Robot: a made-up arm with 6 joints.
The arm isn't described. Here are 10 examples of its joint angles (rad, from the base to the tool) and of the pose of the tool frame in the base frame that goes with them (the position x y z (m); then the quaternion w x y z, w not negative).
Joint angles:
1: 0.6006 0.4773 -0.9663 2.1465 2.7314 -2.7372
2: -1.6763 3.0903 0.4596 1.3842 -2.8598 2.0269
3: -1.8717 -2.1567 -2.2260 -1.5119 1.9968 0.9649
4: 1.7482 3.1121 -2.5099 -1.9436 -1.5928 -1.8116
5: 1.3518 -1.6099 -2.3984 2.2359 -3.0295 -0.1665
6: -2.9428 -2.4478 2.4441 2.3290 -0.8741 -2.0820
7: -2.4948 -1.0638 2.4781 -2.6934 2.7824 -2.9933
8: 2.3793 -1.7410 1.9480 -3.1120 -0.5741 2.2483
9: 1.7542 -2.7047 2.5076 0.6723 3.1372 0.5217
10: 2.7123 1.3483 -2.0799 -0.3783 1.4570 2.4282
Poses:
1: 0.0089 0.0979 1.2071 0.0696 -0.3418 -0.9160 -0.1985
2: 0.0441 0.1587 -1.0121 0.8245 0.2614 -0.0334 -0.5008
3: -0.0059 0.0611 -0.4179 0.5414 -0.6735 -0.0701 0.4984
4: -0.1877 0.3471 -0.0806 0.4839 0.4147 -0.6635 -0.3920
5: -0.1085 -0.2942 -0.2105 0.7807 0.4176 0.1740 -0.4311
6: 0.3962 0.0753 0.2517 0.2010 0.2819 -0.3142 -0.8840
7: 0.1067 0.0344 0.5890 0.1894 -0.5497 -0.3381 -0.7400
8: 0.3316 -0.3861 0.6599 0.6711 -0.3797 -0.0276 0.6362
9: 0.0231 -0.3943 0.0154 0.0686 -0.8108 0.5767 0.0729
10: -0.3119 0.1212 0.7923 0.7258 -0.1161 -0.3686 -0.5691
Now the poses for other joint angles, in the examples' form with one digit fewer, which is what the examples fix.
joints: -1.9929 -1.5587 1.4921 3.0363 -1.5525 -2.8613
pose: 0.304 0.579 0.747 0.454 0.629 0.250 -0.579
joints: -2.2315 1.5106 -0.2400 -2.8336 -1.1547 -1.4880
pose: -0.743 -1.072 0.306 0.376 0.859 -0.344 0.048
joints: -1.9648 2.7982 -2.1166 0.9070 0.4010 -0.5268
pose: -0.187 -0.641 -0.005 0.657 0.351 0.308 -0.592
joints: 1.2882 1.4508 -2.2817 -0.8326 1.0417 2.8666
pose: 0.074 0.247 0.687 0.232 -0.298 0.163 -0.912
